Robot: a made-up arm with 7 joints. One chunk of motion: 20 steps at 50 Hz.
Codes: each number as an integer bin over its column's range. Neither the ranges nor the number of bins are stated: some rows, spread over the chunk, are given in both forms.
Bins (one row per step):
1: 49 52 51 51 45 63 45
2: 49 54 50 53 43 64 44
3: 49 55 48 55 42 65 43
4: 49 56 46 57 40 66 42
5: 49 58 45 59 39 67 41
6: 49 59 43 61 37 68 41
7: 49 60 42 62 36 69 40
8: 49 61 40 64 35 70 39
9: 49 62 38 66 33 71 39
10: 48 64 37 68 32 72 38
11: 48 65 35 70 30 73 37
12: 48 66 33 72 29 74 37
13: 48 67 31 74 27 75 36
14: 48 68 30 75 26 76 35
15: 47 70 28 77 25 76 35
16: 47 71 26 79 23 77 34
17: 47 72 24 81 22 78 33
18: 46 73 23 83 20 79 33
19: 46 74 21 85 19 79 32
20: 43 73 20 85 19 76 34
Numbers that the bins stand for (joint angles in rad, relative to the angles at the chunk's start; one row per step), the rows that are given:
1: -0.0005 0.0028 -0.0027 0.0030 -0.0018 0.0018 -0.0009
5: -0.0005 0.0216 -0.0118 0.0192 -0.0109 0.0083 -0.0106
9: -0.0005 0.0341 -0.0224 0.0333 -0.0200 0.0147 -0.0155
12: -0.0015 0.0467 -0.0300 0.0455 -0.0261 0.0196 -0.0203
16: -0.0025 0.0623 -0.0406 0.0596 -0.0352 0.0244 -0.0276
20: -0.0066 0.0686 -0.0497 0.0717 -0.0412 0.0228 -0.0276
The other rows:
2: -0.0005 0.0091 -0.0042 0.0071 -0.0048 0.0034 -0.0033
3: -0.0005 0.0122 -0.0073 0.0111 -0.0064 0.0051 -0.0058
4: -0.0005 0.0154 -0.0103 0.0152 -0.0094 0.0067 -0.0082
6: -0.0005 0.0247 -0.0148 0.0232 -0.0139 0.0099 -0.0106
7: -0.0005 0.0279 -0.0164 0.0253 -0.0155 0.0115 -0.0130
8: -0.0005 0.0310 -0.0194 0.0293 -0.0170 0.0131 -0.0155
10: -0.0015 0.0404 -0.0239 0.0374 -0.0215 0.0164 -0.0179
11: -0.0015 0.0435 -0.0270 0.0414 -0.0245 0.0180 -0.0203
13: -0.0015 0.0498 -0.0330 0.0495 -0.0291 0.0212 -0.0227
14: -0.0015 0.0529 -0.0345 0.0515 -0.0306 0.0228 -0.0252
15: -0.0025 0.0592 -0.0376 0.0556 -0.0321 0.0228 -0.0252
17: -0.0025 0.0655 -0.0436 0.0636 -0.0367 0.0261 -0.0300
18: -0.0035 0.0686 -0.0452 0.0677 -0.0397 0.0277 -0.0300
19: -0.0035 0.0717 -0.0482 0.0717 -0.0412 0.0277 -0.0324

